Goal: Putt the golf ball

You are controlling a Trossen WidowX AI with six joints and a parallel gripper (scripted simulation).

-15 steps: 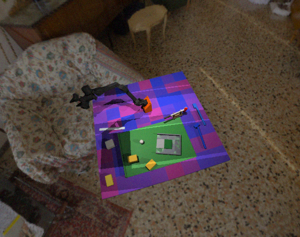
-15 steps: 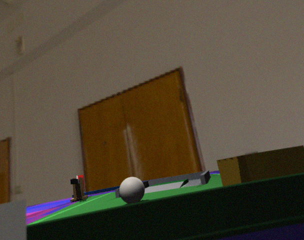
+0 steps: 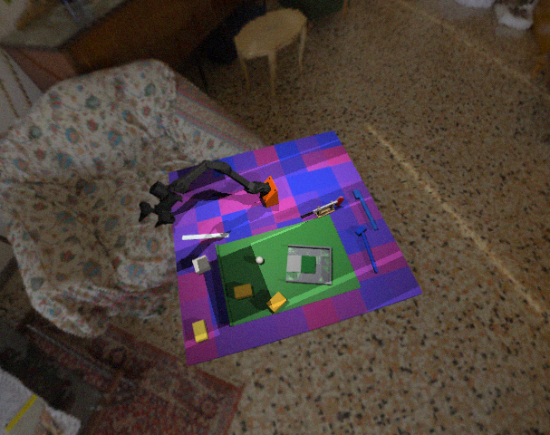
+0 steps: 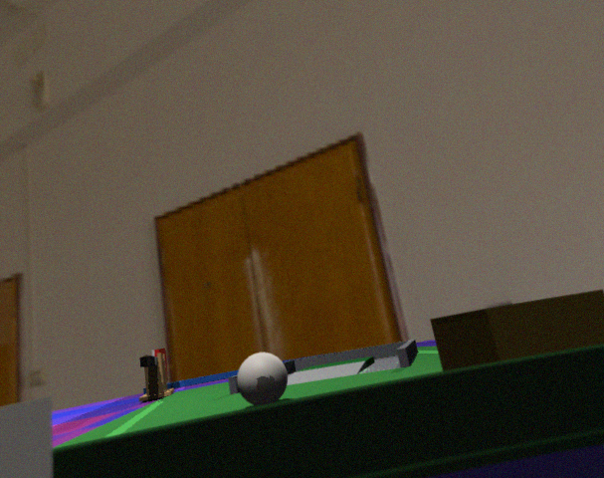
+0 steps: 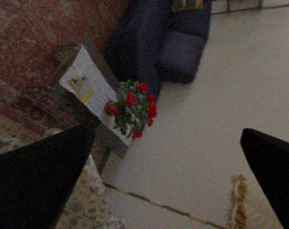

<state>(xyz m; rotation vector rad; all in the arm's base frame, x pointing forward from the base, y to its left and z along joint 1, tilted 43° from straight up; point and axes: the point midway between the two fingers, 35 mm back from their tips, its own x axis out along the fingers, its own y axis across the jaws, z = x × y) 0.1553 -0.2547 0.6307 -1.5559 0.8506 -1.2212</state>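
The tan stand lies 95 cm to the left of my gripper tip, 34 cm below it and 5 cm ahead of it. Also, from my gripper tip: white bar (37 cm below, 19 cm to the left, 5 cm behind); then white block (35 cm below, 14 cm to the left, 14 cm ahead); then white golf ball (47 cm to the left, 35 cm below, 23 cm ahead).
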